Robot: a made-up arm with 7 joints. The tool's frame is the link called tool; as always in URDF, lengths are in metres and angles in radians.
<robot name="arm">
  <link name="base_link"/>
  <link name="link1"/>
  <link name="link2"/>
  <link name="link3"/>
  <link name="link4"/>
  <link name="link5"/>
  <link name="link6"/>
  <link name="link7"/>
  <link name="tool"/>
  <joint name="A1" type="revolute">
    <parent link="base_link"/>
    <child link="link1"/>
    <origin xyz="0 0.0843 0" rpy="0 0 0"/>
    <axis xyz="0 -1 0"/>
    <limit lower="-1.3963" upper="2"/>
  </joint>
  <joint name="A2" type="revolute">
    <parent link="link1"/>
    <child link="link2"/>
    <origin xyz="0 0.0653 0" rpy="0 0 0"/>
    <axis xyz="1 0 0"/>
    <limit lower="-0.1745" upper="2"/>
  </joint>
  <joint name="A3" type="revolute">
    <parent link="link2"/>
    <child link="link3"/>
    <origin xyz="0 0 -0.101" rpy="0 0 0"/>
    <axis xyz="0 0 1"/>
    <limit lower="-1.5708" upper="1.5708"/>
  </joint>
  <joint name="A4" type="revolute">
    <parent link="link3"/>
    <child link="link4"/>
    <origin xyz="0 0 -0.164" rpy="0 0 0"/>
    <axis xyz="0 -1 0"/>
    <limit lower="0" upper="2.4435"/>
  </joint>
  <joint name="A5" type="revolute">
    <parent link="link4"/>
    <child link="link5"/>
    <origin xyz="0 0 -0.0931" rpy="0 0 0"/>
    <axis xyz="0 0 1"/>
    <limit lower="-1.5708" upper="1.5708"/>
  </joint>
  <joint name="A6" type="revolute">
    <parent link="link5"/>
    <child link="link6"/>
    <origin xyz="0 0 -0.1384" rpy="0 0 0"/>
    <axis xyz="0 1 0"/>
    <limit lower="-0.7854" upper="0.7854"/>
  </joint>
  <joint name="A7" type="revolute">
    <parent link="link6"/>
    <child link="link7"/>
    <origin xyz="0 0 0" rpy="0 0 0"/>
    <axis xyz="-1 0 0"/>
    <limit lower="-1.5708" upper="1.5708"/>
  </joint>
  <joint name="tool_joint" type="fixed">
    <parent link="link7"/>
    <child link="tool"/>
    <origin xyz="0 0 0" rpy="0 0 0"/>
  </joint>
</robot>
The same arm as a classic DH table. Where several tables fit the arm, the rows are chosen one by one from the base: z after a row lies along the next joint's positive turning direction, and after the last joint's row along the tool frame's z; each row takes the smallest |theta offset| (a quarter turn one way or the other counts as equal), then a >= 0, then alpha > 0; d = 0 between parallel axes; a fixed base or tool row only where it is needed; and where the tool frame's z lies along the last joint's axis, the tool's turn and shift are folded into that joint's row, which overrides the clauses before.
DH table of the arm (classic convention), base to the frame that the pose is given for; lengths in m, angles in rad. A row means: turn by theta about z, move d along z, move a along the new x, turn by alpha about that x. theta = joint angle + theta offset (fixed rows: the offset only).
base (fixed): a 0.0000; alpha 1.5708; d 0.0000; theta_offset 0.0000
A1: a 0.0000; alpha 1.5708; d -0.1496; theta_offset 1.5708
A2: a 0.0000; alpha 1.5708; d 0.0000; theta_offset 1.5708
A3: a 0.0000; alpha 1.5708; d -0.2650; theta_offset 1.5708
A4: a 0.0000; alpha -1.5708; d 0.0000; theta_offset 0.0000
A5: a 0.0000; alpha -1.5708; d -0.2315; theta_offset 0.0000
A6: a 0.0000; alpha 1.5708; d 0.0000; theta_offset -1.5708
A7: a 0.0000; alpha 1.5708; d 0.0000; theta_offset 1.5708
tool (fixed): a 0.0000; alpha 0.0000; d 0.0000; theta_offset -1.5708
Joint limits (rad, base to tool): -1.3963..2.0000 -0.1745..2.0000 -1.5708..1.5708 0.0000..2.4435 -1.5708..1.5708 -0.7854..0.7854 -1.5708..1.5708

